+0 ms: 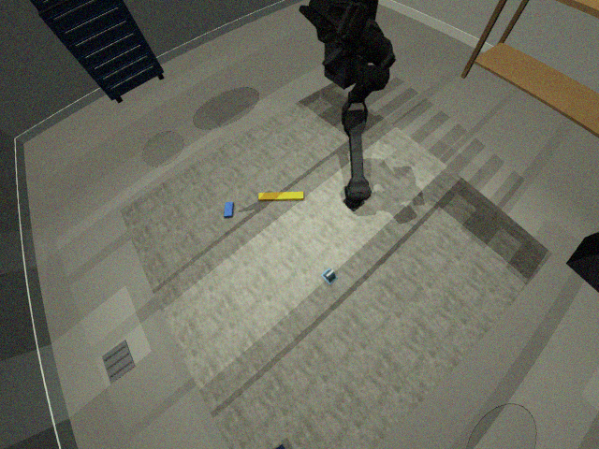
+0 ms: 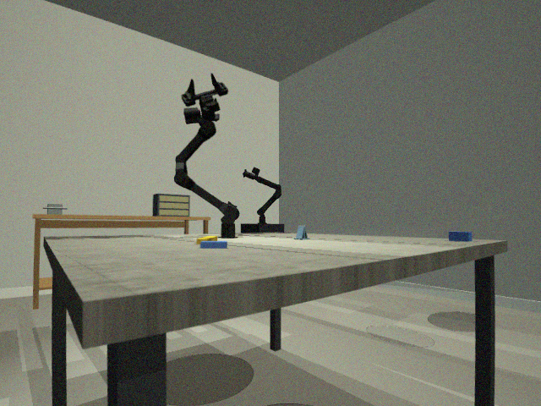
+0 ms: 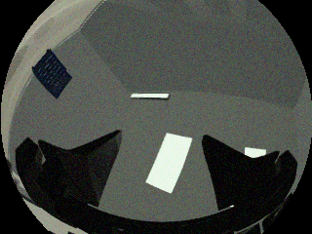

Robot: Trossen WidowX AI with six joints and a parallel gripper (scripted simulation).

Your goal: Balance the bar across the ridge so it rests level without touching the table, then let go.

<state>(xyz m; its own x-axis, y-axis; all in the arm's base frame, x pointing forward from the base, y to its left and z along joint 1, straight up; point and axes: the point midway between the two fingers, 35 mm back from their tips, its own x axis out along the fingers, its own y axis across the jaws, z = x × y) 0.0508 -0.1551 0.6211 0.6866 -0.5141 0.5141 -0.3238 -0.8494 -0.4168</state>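
Now: gripper tip 140 mm short of the yellow bar, 40 mm to the left of it and 630 mm above it. From my gripper tip the other things lie so: flat blue block: 350 mm ahead, 120 mm to the right, 630 mm below.
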